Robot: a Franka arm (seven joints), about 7 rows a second.
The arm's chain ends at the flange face. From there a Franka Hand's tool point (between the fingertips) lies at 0.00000 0.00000 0.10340 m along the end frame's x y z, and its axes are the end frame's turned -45 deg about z.
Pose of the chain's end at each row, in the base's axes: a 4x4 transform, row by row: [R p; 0 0 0 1], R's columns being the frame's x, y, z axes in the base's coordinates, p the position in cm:
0.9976, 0.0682, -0.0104, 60.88; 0.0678, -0.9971, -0.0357, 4.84; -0.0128, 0.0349, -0.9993, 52.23; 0, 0, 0, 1
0.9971, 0.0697, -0.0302, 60.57; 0.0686, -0.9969, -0.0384, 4.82; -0.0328, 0.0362, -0.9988, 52.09; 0, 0, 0, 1
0.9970, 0.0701, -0.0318, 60.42; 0.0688, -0.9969, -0.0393, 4.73; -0.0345, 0.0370, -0.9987, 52.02; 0, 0, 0, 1
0.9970, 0.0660, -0.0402, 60.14; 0.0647, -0.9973, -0.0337, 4.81; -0.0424, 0.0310, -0.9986, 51.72; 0, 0, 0, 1
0.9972, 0.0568, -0.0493, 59.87; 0.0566, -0.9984, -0.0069, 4.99; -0.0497, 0.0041, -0.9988, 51.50; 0, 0, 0, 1
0.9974, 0.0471, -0.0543, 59.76; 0.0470, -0.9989, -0.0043, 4.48; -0.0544, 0.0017, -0.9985, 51.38; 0, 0, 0, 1
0.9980, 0.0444, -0.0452, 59.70; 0.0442, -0.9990, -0.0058, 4.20; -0.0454, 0.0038, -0.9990, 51.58; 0, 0, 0, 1
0.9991, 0.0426, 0.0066, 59.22; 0.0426, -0.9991, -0.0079, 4.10; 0.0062, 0.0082, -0.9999, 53.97; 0, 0, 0, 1
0.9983, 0.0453, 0.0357, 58.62; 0.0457, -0.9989, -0.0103, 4.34; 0.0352, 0.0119, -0.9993, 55.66; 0, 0, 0, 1
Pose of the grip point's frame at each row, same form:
0.6572, 0.7536, -0.0104, 60.77; 0.7530, -0.6571, -0.0357, 4.47; -0.0337, 0.0156, -0.9993, 41.90; 0, 0, 0, 1
0.6558, 0.7543, -0.0302, 60.26; 0.7534, -0.6564, -0.0384, 4.42; -0.0488, 0.0024, -0.9988, 41.76; 0, 0, 0, 1
0.6554, 0.7546, -0.0318, 60.09; 0.7536, -0.6563, -0.0393, 4.32; -0.0506, 0.0018, -0.9987, 41.69; 0, 0, 0, 1
0.6583, 0.7517, -0.0402, 59.72; 0.7509, -0.6594, -0.0337, 4.46; -0.0519, -0.0081, -0.9986, 41.39; 0, 0, 0, 1
0.6650, 0.7453, -0.0493, 59.36; 0.7460, -0.6660, -0.0069, 4.92; -0.0380, -0.0322, -0.9988, 41.17; 0, 0, 0, 1
0.6720, 0.7386, -0.0543, 59.20; 0.7396, -0.6731, -0.0043, 4.44; -0.0397, -0.0373, -0.9985, 41.06; 0, 0, 0, 1
0.6743, 0.7371, -0.0452, 59.23; 0.7377, -0.6751, -0.0058, 4.14; -0.0348, -0.0294, -0.9990, 41.25; 0, 0, 0, 1
0.6763, 0.7366, 0.0066, 59.29; 0.7366, -0.6763, -0.0079, 4.02; -0.0014, 0.0102, -0.9999, 43.63; 0, 0, 0, 1
0.6739, 0.7379, 0.0357, 58.99; 0.7386, -0.6740, -0.0103, 4.23; 0.0165, 0.0333, -0.9993, 45.33; 0, 0, 0, 1

